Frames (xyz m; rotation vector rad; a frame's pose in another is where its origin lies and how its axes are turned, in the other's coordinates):
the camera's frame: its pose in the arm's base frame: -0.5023 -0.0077 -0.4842 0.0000 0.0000 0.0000
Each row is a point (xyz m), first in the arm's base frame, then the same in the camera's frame.
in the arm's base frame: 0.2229 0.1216 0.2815
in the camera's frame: 0.7252 0.1293 0.7657
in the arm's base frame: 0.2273 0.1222 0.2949
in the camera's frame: 0.7296 0.1299 0.7791
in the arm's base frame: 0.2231 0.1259 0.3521
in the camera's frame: 0.7254 0.1336 0.8363
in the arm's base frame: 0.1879 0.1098 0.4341
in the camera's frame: 0.6902 0.1175 0.9183
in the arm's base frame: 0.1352 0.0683 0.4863
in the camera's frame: 0.6375 0.0760 0.9705
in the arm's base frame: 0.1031 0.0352 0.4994
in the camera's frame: 0.6054 0.0429 0.9836
